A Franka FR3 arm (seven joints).
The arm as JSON. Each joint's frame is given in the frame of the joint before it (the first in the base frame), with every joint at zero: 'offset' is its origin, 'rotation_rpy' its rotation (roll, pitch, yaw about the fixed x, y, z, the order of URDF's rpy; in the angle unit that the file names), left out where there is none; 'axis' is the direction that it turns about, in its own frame. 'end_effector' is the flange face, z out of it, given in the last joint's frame.
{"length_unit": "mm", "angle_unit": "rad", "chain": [
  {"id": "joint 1", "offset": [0.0, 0.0, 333.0], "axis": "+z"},
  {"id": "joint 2", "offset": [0.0, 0.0, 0.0], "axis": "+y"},
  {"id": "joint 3", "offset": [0.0, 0.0, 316.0], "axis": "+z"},
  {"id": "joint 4", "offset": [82.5, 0.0, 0.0], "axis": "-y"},
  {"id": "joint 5", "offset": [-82.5, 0.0, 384.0], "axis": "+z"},
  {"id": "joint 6", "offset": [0.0, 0.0, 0.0], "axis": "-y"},
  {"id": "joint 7", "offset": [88.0, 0.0, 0.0], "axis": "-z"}
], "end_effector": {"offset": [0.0, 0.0, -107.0], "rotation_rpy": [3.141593, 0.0, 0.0]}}
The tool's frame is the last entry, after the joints.
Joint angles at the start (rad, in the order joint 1, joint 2, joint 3, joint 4, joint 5, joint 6, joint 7): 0.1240, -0.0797, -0.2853, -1.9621, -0.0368, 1.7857, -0.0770
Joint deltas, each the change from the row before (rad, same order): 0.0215, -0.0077, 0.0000, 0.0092, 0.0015, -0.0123, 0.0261; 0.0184, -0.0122, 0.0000, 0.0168, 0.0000, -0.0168, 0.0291; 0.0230, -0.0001, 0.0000, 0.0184, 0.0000, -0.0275, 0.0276; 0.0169, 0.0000, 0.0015, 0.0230, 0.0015, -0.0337, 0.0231; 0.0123, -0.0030, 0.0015, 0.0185, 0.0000, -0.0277, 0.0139; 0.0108, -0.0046, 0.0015, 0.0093, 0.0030, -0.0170, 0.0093; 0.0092, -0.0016, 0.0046, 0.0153, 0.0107, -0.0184, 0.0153; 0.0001, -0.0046, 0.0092, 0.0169, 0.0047, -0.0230, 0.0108
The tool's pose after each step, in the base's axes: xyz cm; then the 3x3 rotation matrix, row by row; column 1 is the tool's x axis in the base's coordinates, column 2 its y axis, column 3 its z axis. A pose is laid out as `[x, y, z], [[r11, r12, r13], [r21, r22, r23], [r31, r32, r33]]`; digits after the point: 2 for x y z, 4 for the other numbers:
[51.84, -7.98, 50.58], [[0.9924, -0.0777, -0.0958], [-0.0777, -0.9970, 0.0032], [-0.0957, 0.0043, -0.9954]]
[51.80, -7.09, 51.85], [[0.9925, -0.0888, -0.0839], [-0.0889, -0.9960, 0.0033], [-0.0838, 0.0042, -0.9965]]
[51.88, -5.92, 52.51], [[0.9912, -0.0939, -0.0929], [-0.0941, -0.9956, 0.0020], [-0.0926, 0.0067, -0.9957]]
[51.88, -4.97, 53.33], [[0.9896, -0.0996, -0.1034], [-0.0999, -0.9950, 0.0023], [-0.1031, 0.0080, -0.9946]]
[51.78, -4.29, 54.14], [[0.9889, -0.1002, -0.1096], [-0.1006, -0.9949, 0.0019], [-0.1092, 0.0092, -0.9940]]
[51.64, -3.65, 54.68], [[0.9888, -0.0981, -0.1126], [-0.0982, -0.9952, 0.0047], [-0.1126, 0.0064, -0.9936]]
[51.60, -2.85, 55.34], [[0.9883, -0.1018, -0.1138], [-0.1009, -0.9948, 0.0138], [-0.1146, -0.0021, -0.9934]]
[51.42, -2.34, 56.20], [[0.9879, -0.1043, -0.1151], [-0.1029, -0.9945, 0.0177], [-0.1164, -0.0056, -0.9932]]

